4 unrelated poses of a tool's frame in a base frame.
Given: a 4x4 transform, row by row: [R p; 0 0 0 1], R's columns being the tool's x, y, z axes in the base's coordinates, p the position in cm. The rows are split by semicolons.
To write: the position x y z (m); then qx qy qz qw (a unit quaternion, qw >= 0). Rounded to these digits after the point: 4 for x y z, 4 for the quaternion.
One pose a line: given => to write
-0.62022 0.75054 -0.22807 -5.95; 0.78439 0.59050 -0.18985 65.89; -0.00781 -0.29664 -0.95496 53.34; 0 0 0 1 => -0.0595 0.6589 0.5334 -0.4313 -0.8896 0.1367 0.0619
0.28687 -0.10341 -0.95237 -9.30; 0.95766 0.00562 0.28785 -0.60; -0.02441 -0.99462 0.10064 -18.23; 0 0 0 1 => -0.0930 -0.0060 -0.1823 -0.5433 -0.3931 0.4495 0.5902
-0.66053 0.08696 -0.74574 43.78; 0.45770 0.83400 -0.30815 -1.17; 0.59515 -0.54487 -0.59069 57.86; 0 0 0 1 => 0.4378 -0.0117 0.5786 -0.1550 -0.8782 0.2428 0.3817
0.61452 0.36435 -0.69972 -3.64; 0.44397 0.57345 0.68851 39.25; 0.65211 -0.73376 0.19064 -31.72; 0 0 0 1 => -0.0364 0.3925 -0.3172 -0.4611 -0.4383 0.0258 0.7711
